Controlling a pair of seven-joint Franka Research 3 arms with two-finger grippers.
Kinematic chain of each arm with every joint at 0, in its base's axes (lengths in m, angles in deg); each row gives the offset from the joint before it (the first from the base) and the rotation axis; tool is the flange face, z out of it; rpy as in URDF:
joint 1: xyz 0 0 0.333 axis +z
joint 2: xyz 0 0 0 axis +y
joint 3: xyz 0 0 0.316 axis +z
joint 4: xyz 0.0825 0 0 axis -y
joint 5: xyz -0.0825 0 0.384 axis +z
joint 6: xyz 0 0 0 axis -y
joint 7: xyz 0.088 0 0 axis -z
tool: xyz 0 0 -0.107 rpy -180 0 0
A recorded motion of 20 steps. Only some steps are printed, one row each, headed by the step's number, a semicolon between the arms.
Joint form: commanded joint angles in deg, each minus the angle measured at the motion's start. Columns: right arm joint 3, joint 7, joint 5, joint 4, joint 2, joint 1, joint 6; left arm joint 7, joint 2, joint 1, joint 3, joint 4, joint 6, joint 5.
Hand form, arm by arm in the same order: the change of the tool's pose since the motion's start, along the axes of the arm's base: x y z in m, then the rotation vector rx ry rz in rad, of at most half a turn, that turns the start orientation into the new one. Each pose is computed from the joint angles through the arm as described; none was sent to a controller.
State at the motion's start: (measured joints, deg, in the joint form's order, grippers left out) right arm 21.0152 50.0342 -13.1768 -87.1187 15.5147 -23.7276 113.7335; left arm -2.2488 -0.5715 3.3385 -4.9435 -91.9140 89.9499 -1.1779
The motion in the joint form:
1: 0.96 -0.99 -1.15 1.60 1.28 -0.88 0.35; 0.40 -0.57 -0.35 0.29 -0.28 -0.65 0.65
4: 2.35 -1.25 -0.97 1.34 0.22 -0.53 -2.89; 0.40 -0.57 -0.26 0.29 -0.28 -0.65 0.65
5: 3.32 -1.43 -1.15 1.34 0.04 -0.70 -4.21; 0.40 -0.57 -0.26 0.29 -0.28 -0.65 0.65
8: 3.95 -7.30 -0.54 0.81 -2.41 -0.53 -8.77; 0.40 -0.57 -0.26 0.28 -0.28 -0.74 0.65
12: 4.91 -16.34 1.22 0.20 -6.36 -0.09 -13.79; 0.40 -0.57 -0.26 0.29 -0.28 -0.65 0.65
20: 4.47 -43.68 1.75 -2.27 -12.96 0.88 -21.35; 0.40 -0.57 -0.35 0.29 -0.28 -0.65 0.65
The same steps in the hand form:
1: 0.0064 -0.0049 0.0016 -0.0117 -0.0122 0.0194; -0.0042 0.0005 0.0022 0.0121 0.0059 -0.0084
4: -0.0009 0.0144 0.0063 -0.0103 0.0290 0.0456; -0.0042 0.0014 0.0022 0.0121 0.0059 -0.0068
5: -0.0032 0.0220 0.0069 -0.0114 0.0475 0.0595; -0.0042 0.0014 0.0022 0.0121 0.0059 -0.0068
8: -0.0193 0.0339 0.0208 -0.0339 0.1090 0.1618; -0.0043 0.0013 0.0020 0.0121 0.0075 -0.0070
12: -0.0430 0.0564 0.0476 -0.0537 0.1624 0.3266; -0.0042 0.0014 0.0022 0.0121 0.0059 -0.0068
20: -0.0861 0.0733 0.0776 -0.1392 0.3024 0.7852; -0.0042 0.0005 0.0022 0.0121 0.0059 -0.0084

